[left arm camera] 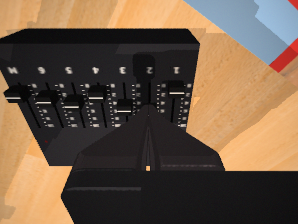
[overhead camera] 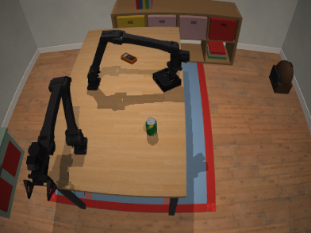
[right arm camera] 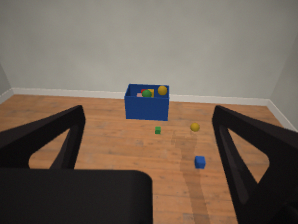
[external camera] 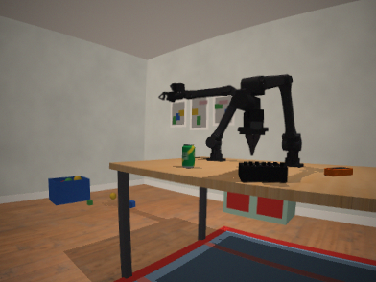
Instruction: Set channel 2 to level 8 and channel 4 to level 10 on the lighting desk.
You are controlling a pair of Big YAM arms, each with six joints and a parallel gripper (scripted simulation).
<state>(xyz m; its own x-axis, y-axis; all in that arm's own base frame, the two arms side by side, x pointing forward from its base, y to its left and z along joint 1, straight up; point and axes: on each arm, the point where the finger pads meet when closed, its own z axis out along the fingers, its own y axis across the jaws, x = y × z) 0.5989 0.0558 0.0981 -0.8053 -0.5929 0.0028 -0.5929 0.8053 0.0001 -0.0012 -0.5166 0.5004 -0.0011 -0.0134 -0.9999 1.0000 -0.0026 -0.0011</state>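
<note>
My left gripper is now 2 cm past the channel 2 knob, 1 cm to the left of it and 3 cm above it. From my left hand the other things lie so: channel 3 knob 2 cm behind, 1 cm to the left, 3 cm below; channel 4 cap 2 cm behind, 4 cm to the left, 3 cm below.
</note>
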